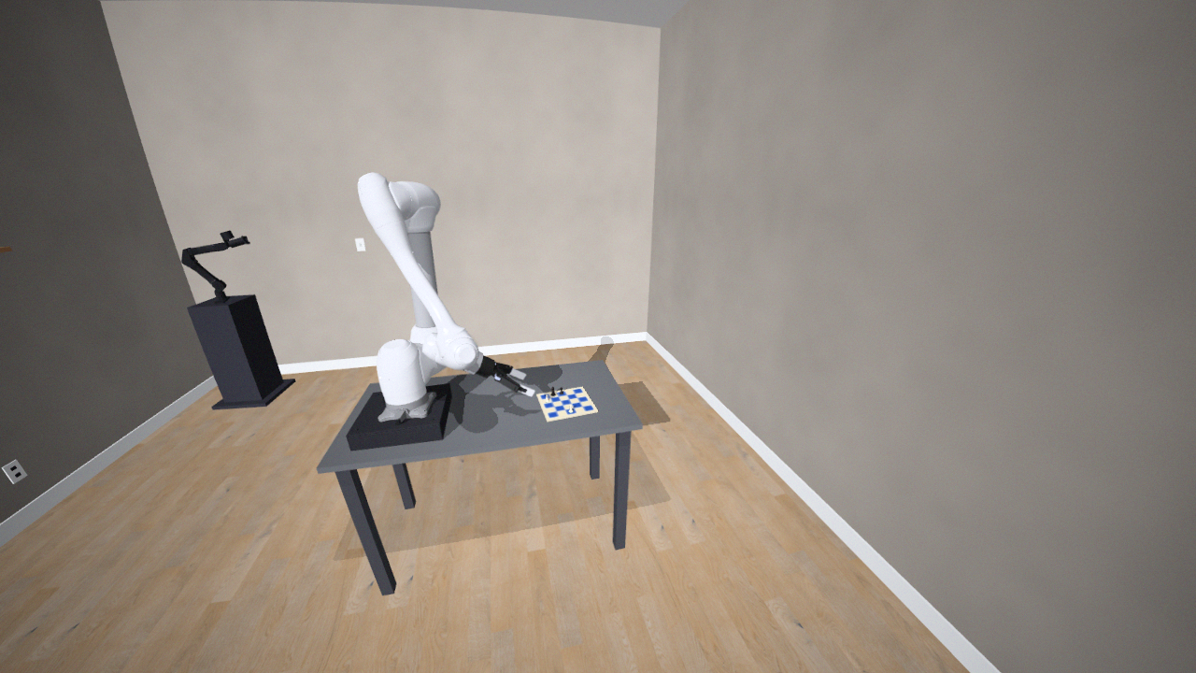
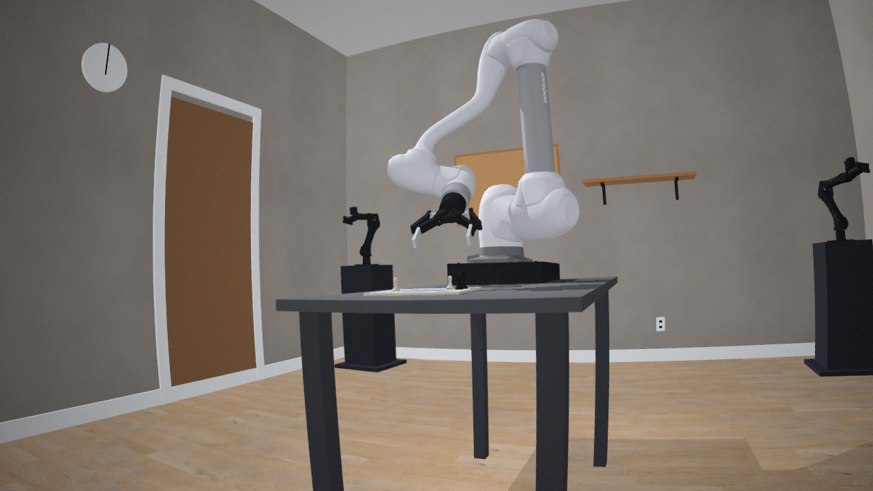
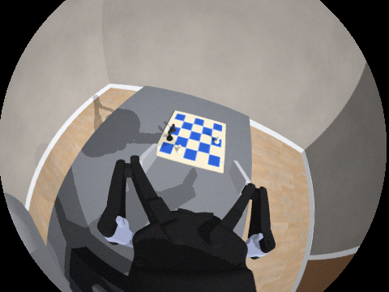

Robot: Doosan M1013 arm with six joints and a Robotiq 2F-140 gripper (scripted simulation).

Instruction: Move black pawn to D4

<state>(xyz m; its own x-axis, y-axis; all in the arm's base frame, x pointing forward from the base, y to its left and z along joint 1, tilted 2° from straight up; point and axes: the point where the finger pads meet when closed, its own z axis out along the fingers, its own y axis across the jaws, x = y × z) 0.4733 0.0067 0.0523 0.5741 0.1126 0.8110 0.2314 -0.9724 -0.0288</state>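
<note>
The black pawn lies 150 mm ahead of my hand, 120 mm to the left of it and 110 mm below it. The rest, counted from my hand: chessboard (160 mm ahead, 40 mm to the left, 130 mm below).
</note>
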